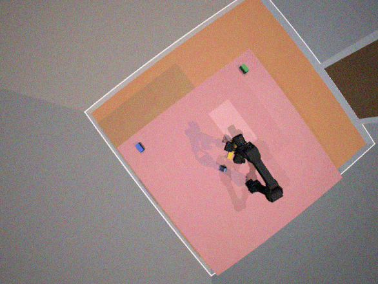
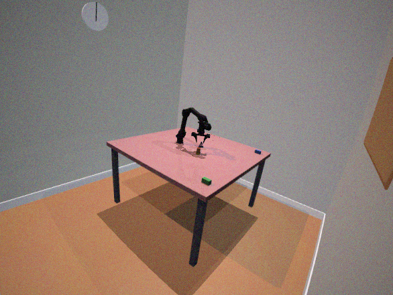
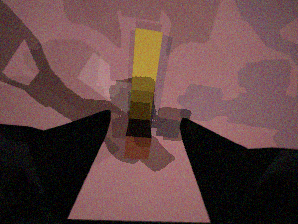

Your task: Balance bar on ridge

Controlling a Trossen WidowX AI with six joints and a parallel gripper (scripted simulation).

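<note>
Right now the dark ridge is 80 mm behind my gripper tip, 140 mm to the left of it and 60 mm below it. The rest, counted from my gripper tip: green block (430 mm ahead, 450 mm to the right, 80 mm below); blue block (430 mm ahead, 550 mm to the left, 80 mm below).
</note>
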